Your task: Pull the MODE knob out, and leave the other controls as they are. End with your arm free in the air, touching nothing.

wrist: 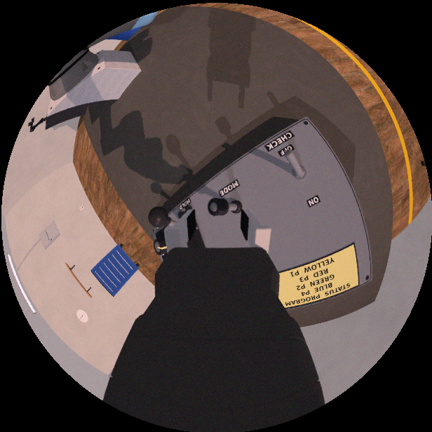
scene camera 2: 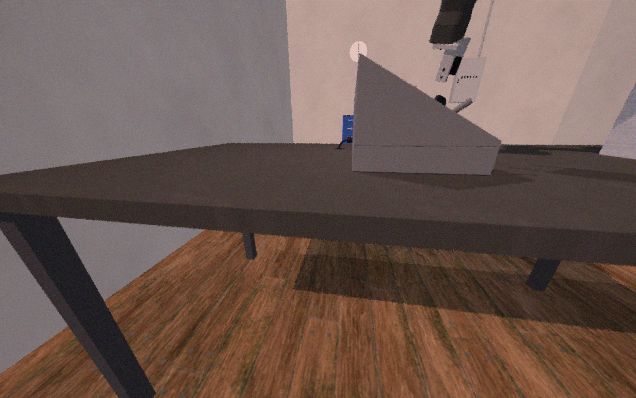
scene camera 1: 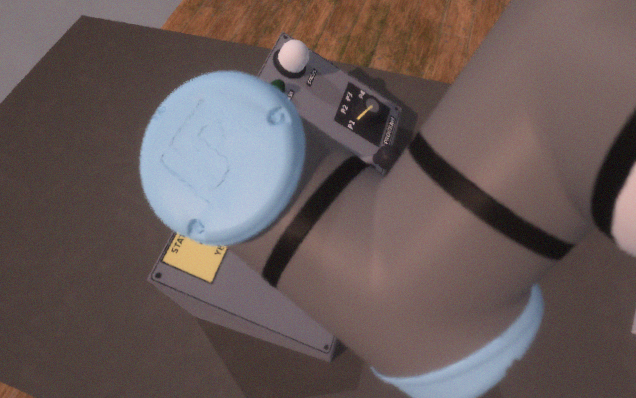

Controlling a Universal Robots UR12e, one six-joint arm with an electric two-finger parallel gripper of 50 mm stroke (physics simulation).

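Places are measured from the arm's base along level axes (x ahead, y left, z up), in centimetres.
Where they show: gripper, fingertip midpoint: (scene camera 2: 445, 77).
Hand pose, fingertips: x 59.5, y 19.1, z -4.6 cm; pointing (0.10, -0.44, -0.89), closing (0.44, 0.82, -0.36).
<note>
After its pixels a point has its place.
The MODE knob (wrist: 218, 206) (scene camera 2: 440, 100) {x 59.4, y 18.1, z -9.1 cm} has a round black head; in the wrist view a short grey stem shows beside it, and in scene camera 2 the head stands off the sloping panel. The arm hides it in scene camera 1. My gripper (wrist: 217, 218) (scene camera 2: 448, 70) {x 59.5, y 19.1, z -4.6 cm} is open and empty. Its fingers stand apart on either side of the knob in the wrist view; in scene camera 2 they are above the knob with a gap. The CHECK toggle (wrist: 295, 165) (scene camera 2: 462, 106) {x 57.4, y 29.3, z -11.4 cm} leans to OFF. The PROGRAM selector (scene camera 1: 372, 105) {x 65.3, y -6.4, z -10.8 cm} (wrist: 160, 247) points to P1.
The grey console (scene camera 1: 260, 305) {x 63.2, y 34.1, z -11.1 cm} (scene camera 2: 420, 130) {x 64.7, y 37.3, z -15.6 cm} stands on the dark table (scene camera 1: 75, 150) {x 121.6, y 24.0, z -23.3 cm} (scene camera 2: 200, 185) {x 96.4, y 56.6, z -23.3 cm}. A black-ball lever (wrist: 159, 216) rises close by the left finger. A white dome (scene camera 1: 293, 56) {x 79.0, y -2.6, z -1.9 cm} and green lamp (scene camera 1: 278, 85) {x 78.9, y 2.7, z -3.9 cm} are near the console's far end. A yellow label (scene camera 1: 195, 260) {x 72.9, y 34.1, z -5.8 cm} (wrist: 320, 277) is on the panel.
</note>
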